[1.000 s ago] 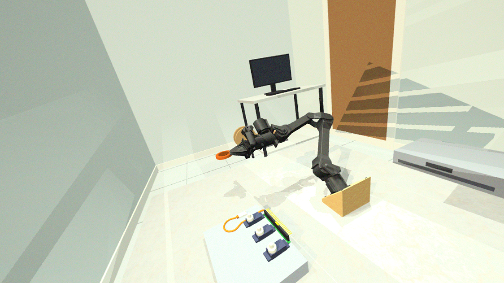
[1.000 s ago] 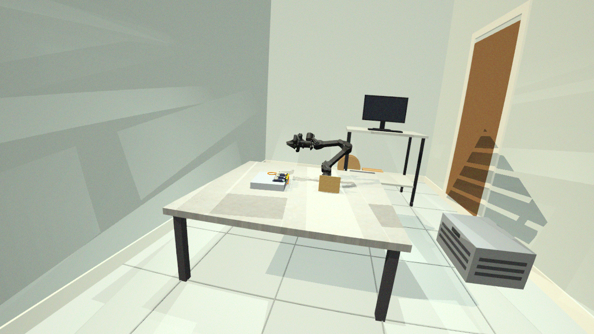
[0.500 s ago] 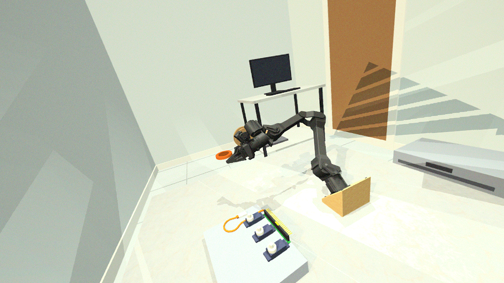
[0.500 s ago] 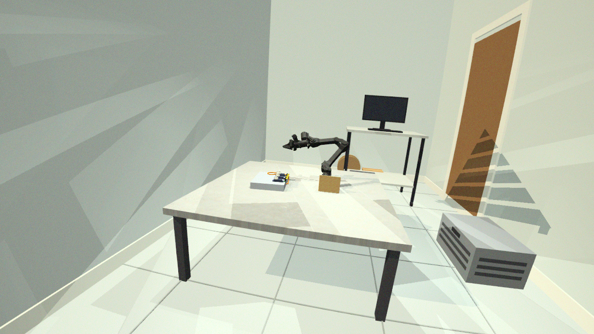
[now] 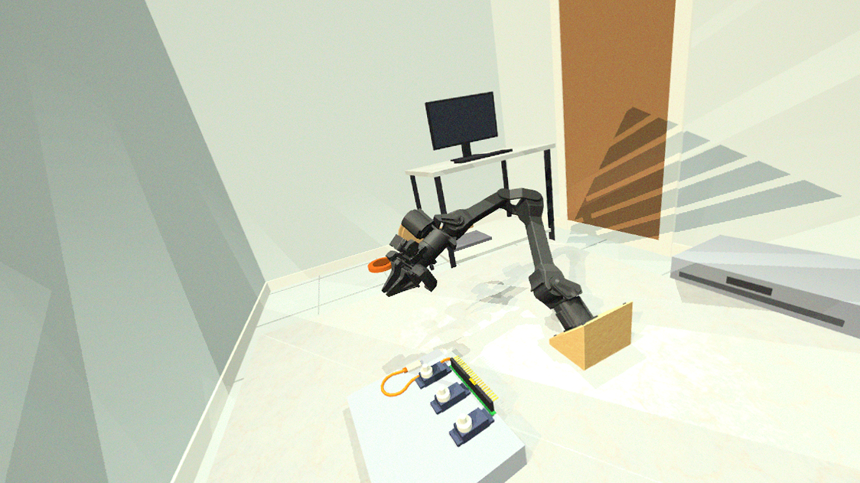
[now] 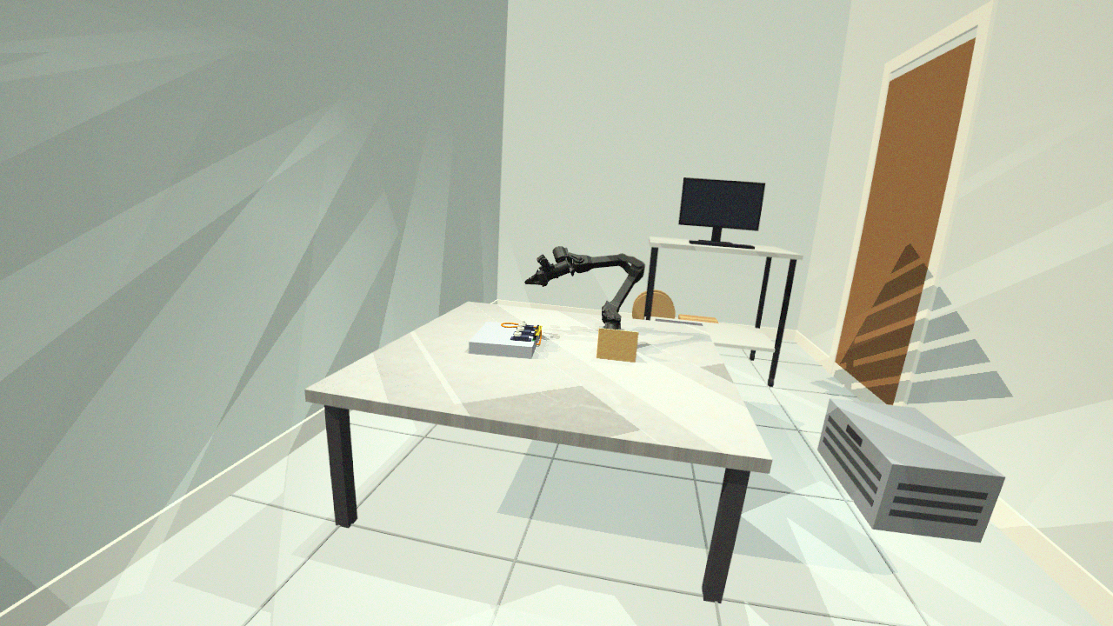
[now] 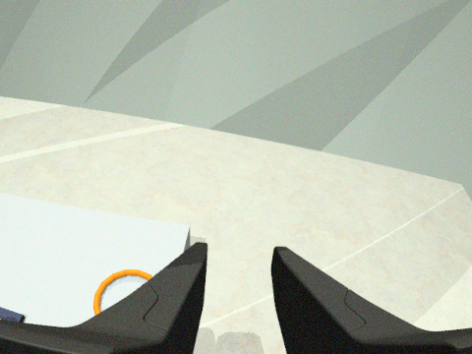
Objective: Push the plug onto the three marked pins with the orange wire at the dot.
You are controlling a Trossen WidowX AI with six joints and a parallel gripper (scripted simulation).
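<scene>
My gripper tip is now 200 mm to the right of the yellow band, 150 mm above it and 110 mm past it. Also, from my gripper tip: holder block 210 mm to the left, 200 mm below, 50 mm ahead; then black pin header 190 mm to the left, 160 mm below, 100 mm behind.
</scene>
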